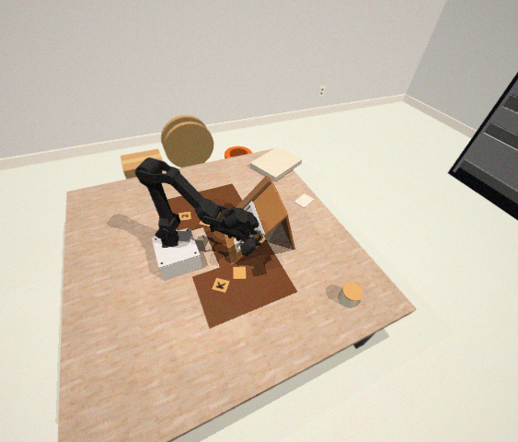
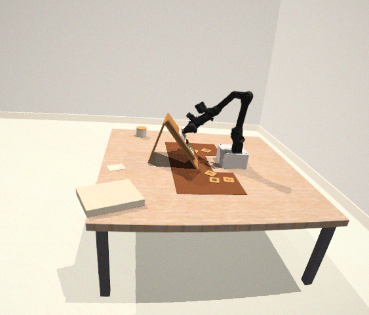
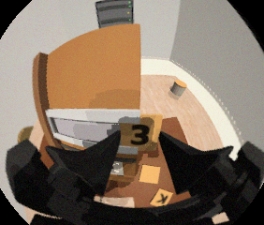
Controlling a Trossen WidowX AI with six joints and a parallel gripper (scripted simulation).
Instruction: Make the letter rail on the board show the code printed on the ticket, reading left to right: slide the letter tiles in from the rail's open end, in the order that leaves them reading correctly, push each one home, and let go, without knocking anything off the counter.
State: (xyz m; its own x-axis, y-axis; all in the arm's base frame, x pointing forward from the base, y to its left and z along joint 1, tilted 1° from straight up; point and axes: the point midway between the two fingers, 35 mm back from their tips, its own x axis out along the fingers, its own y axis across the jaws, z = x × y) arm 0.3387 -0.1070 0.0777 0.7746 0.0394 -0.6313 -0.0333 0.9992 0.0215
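The pale ticket lies 80 mm below my gripper tip, 70 mm to the left of it and 60 mm behind it. Also, from my gripper tip: blank-faced tile: 150 mm below, 90 mm behind, 50 mm to the right; tile marked k: 180 mm behind, 150 mm below, 90 mm to the right; tile marked 3: right at my gripper tip.
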